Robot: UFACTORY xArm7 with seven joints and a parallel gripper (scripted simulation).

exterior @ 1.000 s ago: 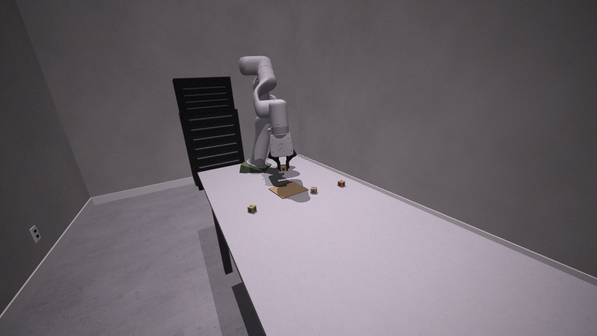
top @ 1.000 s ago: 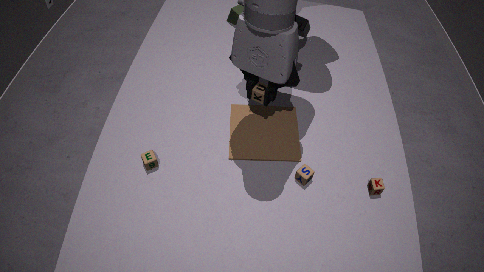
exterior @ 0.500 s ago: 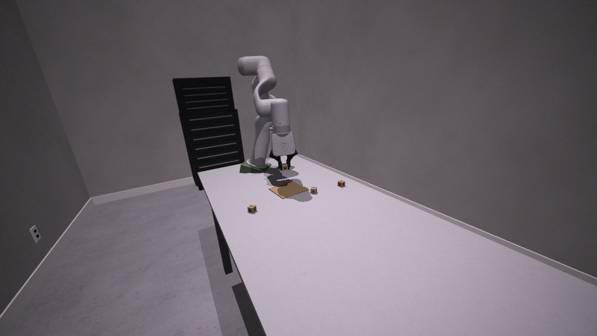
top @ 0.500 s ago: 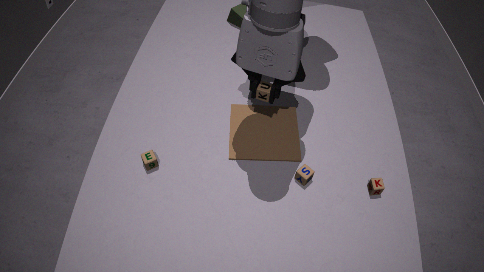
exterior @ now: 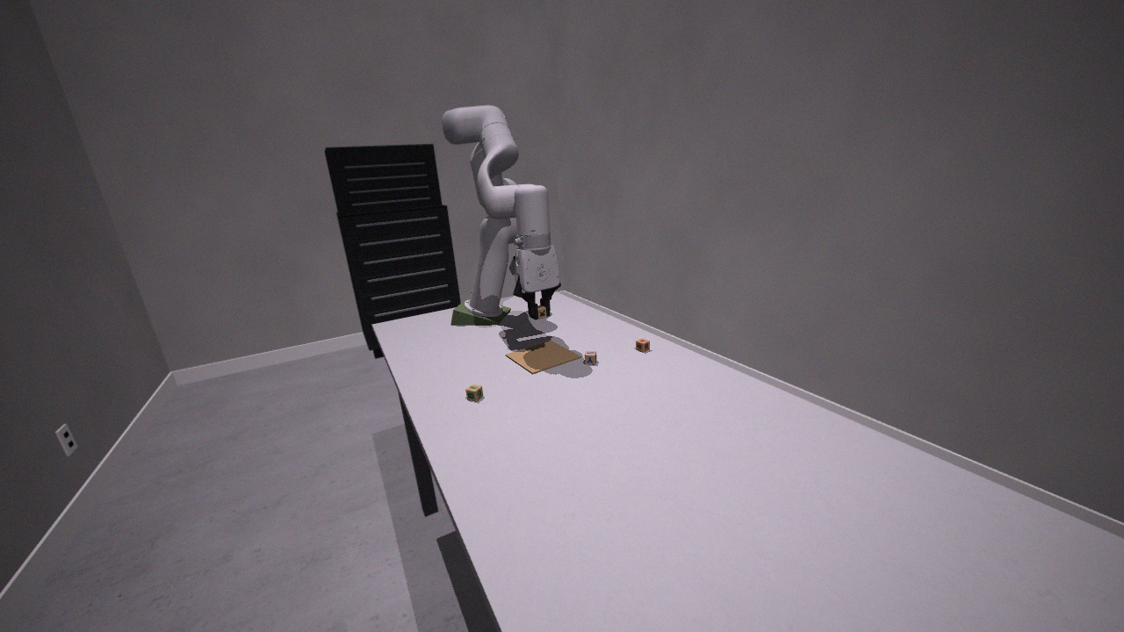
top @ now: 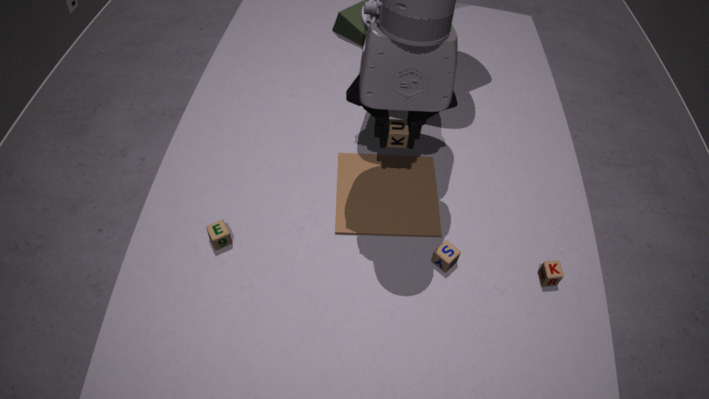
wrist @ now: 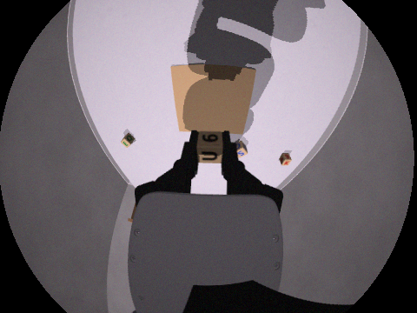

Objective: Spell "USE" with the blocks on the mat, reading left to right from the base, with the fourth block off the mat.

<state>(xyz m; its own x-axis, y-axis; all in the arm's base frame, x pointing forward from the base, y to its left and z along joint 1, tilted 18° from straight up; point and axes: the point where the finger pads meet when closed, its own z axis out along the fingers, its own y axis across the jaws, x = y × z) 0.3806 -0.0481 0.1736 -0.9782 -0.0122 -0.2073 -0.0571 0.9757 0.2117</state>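
Now: hand 130 mm above the tan mat. Round my hand: U block (10 mm below); then S block (100 mm ahead, 70 mm to the left, 120 mm below); then E block (90 mm ahead, 220 mm to the right, 120 mm below).
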